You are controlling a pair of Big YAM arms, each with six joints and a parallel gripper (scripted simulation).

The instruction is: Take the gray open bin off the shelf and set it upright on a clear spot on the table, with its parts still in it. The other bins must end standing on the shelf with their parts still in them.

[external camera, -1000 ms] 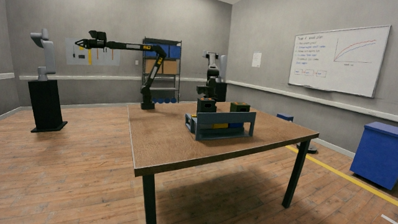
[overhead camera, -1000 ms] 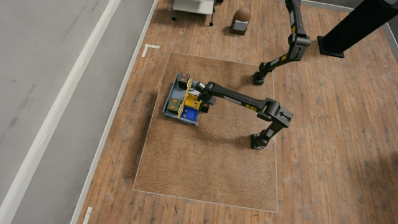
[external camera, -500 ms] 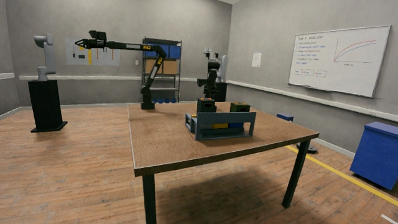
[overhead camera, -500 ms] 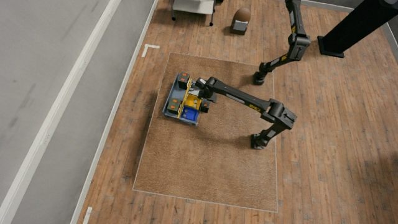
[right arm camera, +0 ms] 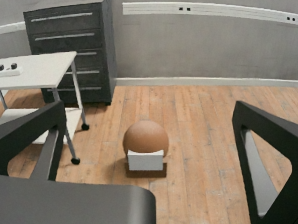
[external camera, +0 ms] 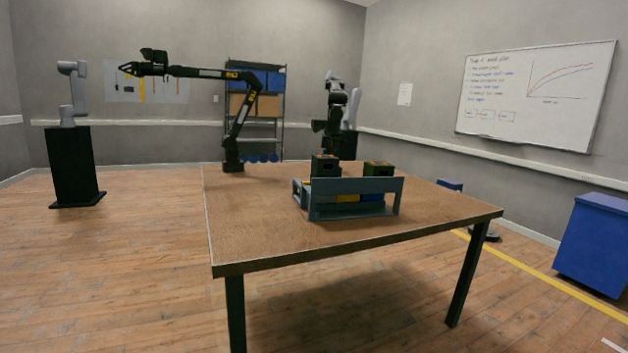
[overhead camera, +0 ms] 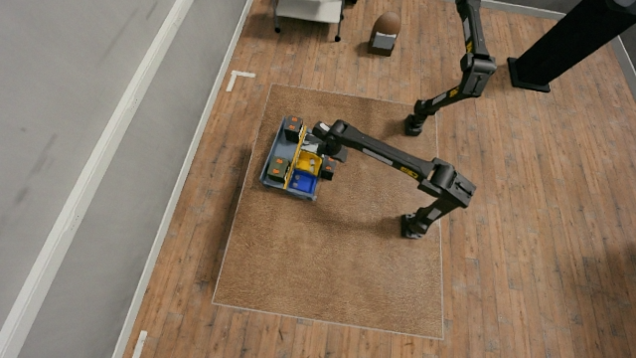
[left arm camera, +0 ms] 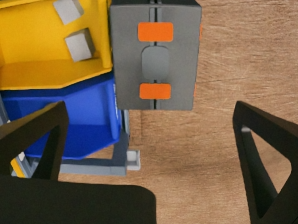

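Now: the gray open bin 120 mm ahead of my left hand, 130 mm to the right of it and 160 mm below it. Also, from my left hand: blue-gray shelf 160 mm ahead, 20 mm to the right, 130 mm below; then yellow bin 130 mm ahead, 10 mm to the right, 160 mm below; then blue bin 140 mm ahead, 100 mm to the left, 160 mm below.
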